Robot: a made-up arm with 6 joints. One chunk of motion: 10 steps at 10 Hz.
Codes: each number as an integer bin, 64 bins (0 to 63) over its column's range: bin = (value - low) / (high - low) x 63, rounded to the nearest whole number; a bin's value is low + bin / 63 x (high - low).
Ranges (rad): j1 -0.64..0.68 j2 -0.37..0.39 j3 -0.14..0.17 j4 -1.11..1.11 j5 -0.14..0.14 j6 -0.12..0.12
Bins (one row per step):
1: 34 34 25 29 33 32
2: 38 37 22 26 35 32
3: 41 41 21 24 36 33
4: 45 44 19 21 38 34
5: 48 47 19 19 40 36
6: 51 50 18 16 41 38
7: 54 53 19 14 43 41
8: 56 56 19 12 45 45
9: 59 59 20 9 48 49
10: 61 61 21 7 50 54
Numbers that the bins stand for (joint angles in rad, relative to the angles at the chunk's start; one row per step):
1: 0.0724 0.0402 -0.0170 -0.0881 0.0067 0.0019
2: 0.1562 0.0763 -0.0317 -0.1938 0.0156 0.0019
3: 0.2190 0.1246 -0.0367 -0.2643 0.0200 0.0057
4: 0.3029 0.1608 -0.0465 -0.3700 0.0289 0.0095
5: 0.3657 0.1970 -0.0465 -0.4405 0.0378 0.0171
6: 0.4286 0.2332 -0.0514 -0.5462 0.0422 0.0248
7: 0.4914 0.2694 -0.0465 -0.6167 0.0511 0.0362
8: 0.5333 0.3056 -0.0465 -0.6871 0.0600 0.0514
9: 0.5962 0.3417 -0.0416 -0.7929 0.0733 0.0667
10: 0.6381 0.3659 -0.0367 -0.8633 0.0822 0.0857

